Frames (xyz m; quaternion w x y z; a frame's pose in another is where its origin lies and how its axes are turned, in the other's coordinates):
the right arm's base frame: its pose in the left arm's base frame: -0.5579 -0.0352 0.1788 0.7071 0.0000 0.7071 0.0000
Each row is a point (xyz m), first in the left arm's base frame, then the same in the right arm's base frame.
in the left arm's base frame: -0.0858 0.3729 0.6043
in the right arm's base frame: -0.4255 0.4081 0.4721
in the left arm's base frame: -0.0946 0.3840 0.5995
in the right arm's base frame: -0.4207 0.4192 0.4633
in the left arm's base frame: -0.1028 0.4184 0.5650
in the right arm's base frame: -0.3862 0.4536 0.4551
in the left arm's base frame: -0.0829 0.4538 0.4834
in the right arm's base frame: -0.3046 0.4890 0.4750
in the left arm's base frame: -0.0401 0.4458 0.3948
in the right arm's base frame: -0.2160 0.4810 0.5178
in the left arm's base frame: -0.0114 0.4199 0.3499
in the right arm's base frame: -0.1711 0.4551 0.5465
